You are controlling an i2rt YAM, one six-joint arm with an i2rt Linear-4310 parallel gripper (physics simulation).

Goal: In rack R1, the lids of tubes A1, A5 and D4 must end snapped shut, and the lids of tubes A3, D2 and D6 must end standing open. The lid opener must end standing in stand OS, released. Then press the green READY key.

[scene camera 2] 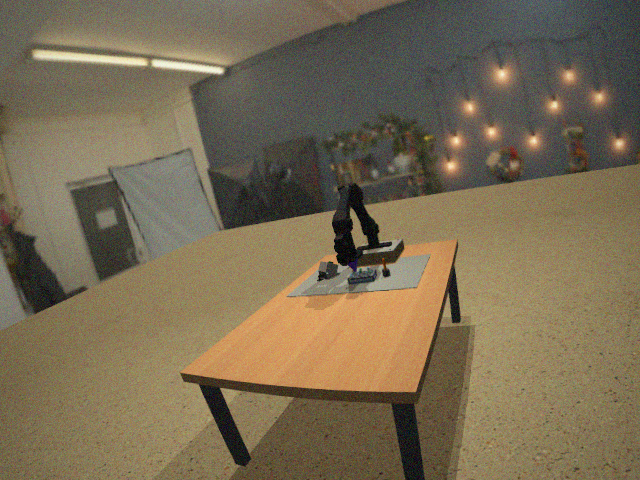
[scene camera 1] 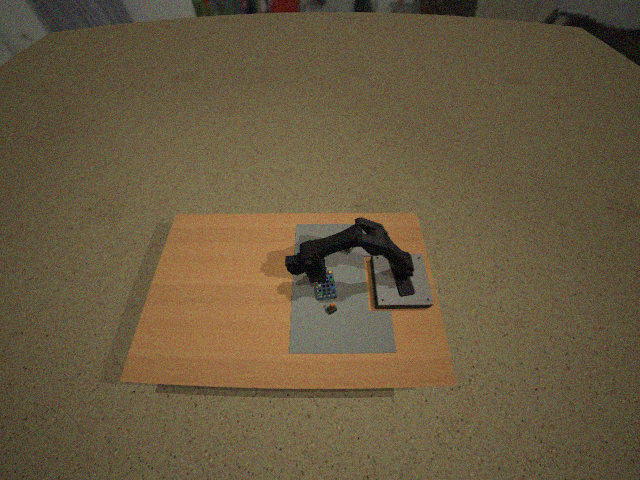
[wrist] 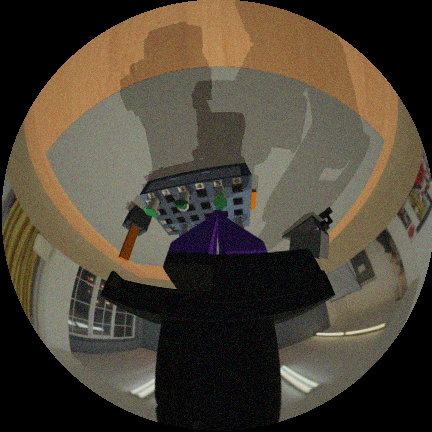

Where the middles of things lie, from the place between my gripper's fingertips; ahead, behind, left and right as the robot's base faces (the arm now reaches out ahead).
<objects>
My hand is 140 mm past the grey box with green button [wrist: 304,235], 180 mm to the left of it and 10 mm above it.
</objects>
